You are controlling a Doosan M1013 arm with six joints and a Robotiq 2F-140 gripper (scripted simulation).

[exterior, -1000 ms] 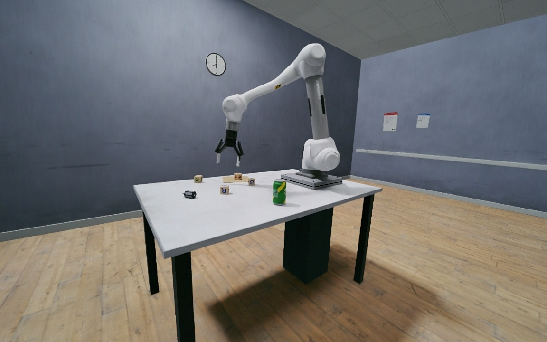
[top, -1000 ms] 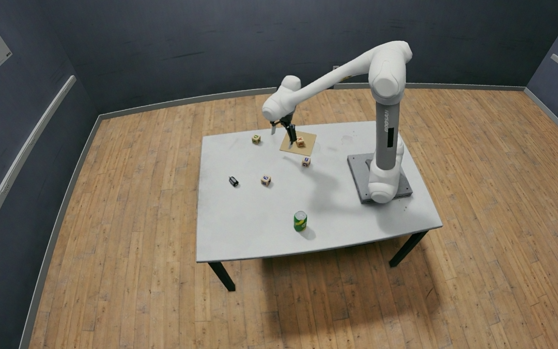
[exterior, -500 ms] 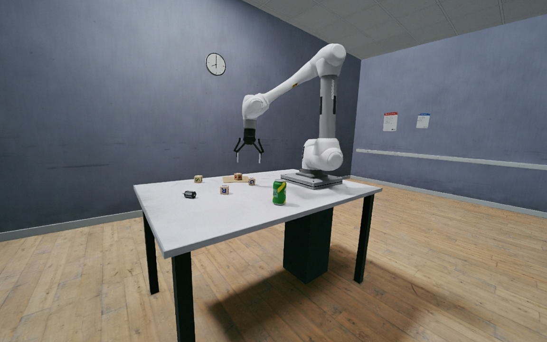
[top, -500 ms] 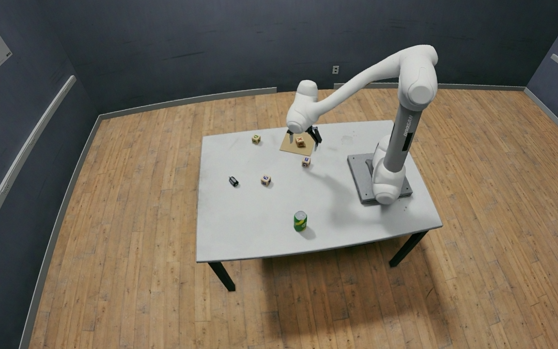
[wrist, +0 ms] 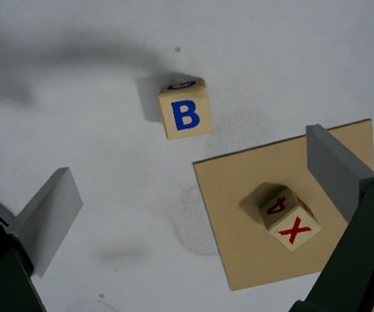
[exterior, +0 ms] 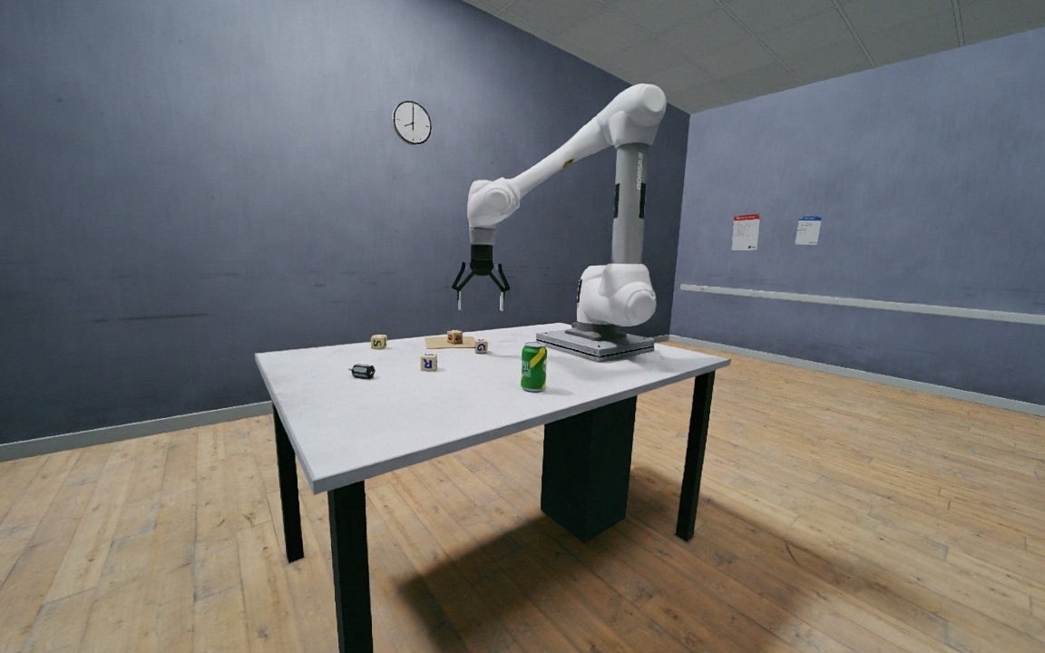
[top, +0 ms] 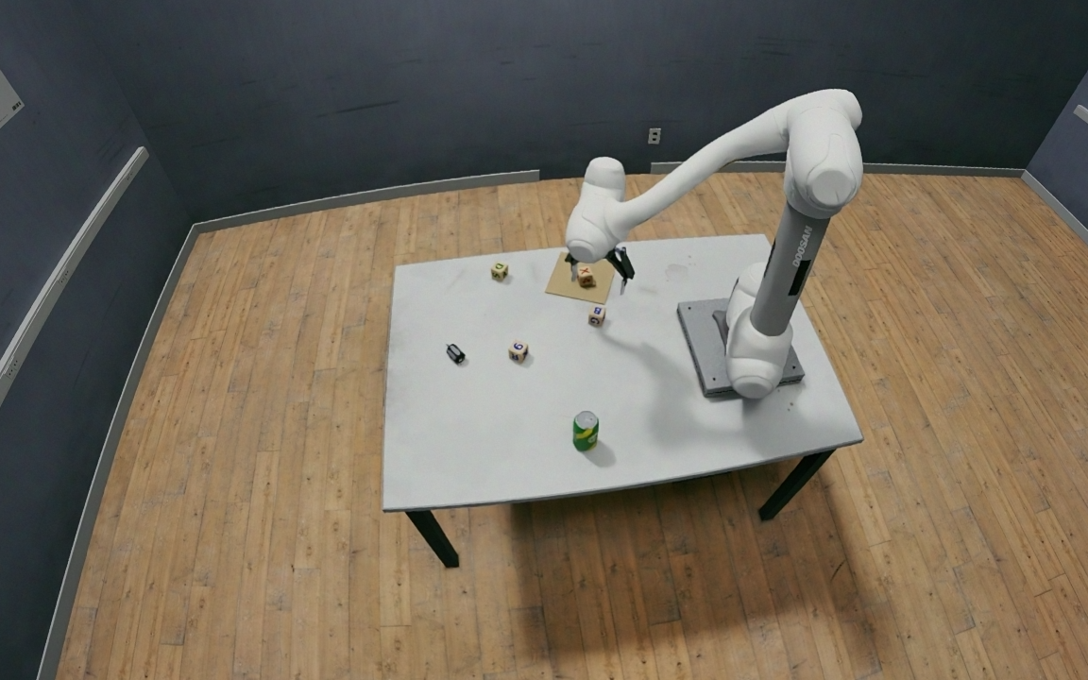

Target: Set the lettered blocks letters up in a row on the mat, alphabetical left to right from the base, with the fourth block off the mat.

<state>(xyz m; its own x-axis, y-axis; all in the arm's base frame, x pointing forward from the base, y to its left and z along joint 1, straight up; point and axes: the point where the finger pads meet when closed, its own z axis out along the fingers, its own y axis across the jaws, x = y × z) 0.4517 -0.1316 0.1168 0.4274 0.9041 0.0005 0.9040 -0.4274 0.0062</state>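
Right now the tan mat is 190 mm to the right of my hand, 160 mm below it and 20 mm ahead of it. Round my hand: black object 440 mm ahead, 150 mm below, 100 mm to the left; then block 240 mm ahead, 140 mm below, 120 mm to the left; then can 420 mm to the left, 100 mm below, 80 mm ahead.
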